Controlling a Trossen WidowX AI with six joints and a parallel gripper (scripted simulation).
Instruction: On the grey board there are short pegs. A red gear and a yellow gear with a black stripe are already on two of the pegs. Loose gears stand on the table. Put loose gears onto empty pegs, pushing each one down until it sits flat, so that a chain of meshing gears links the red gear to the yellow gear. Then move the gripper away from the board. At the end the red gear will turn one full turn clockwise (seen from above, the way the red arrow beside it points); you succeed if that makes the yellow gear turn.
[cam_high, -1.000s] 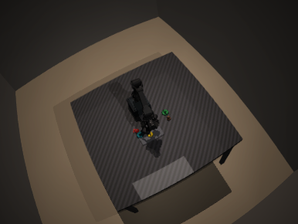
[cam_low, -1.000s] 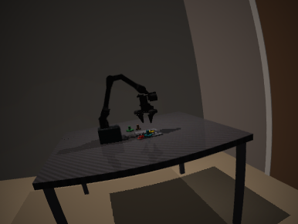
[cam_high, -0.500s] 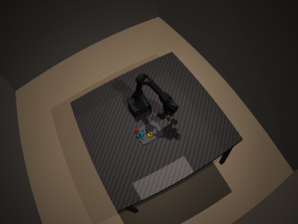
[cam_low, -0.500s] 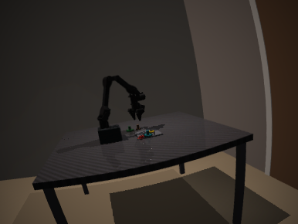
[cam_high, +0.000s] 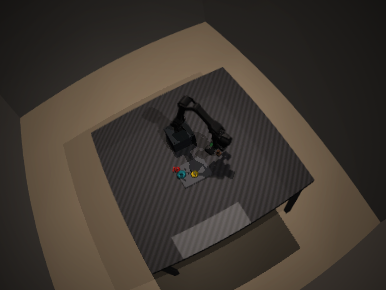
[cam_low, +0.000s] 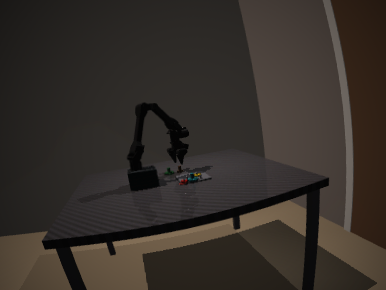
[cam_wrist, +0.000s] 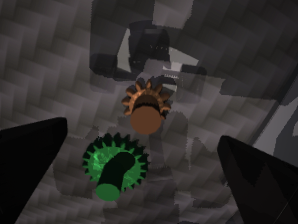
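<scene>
Now: the brown gear 40 mm below my gripper tip. From my gripper tip the other things lie so: teal gear 300 mm to the right, 30 mm below, 20 mm behind; green gear 70 mm behind, 40 mm below, 10 mm to the left; yellow gear 220 mm to the right, 40 mm below, 40 mm ahead.
</scene>
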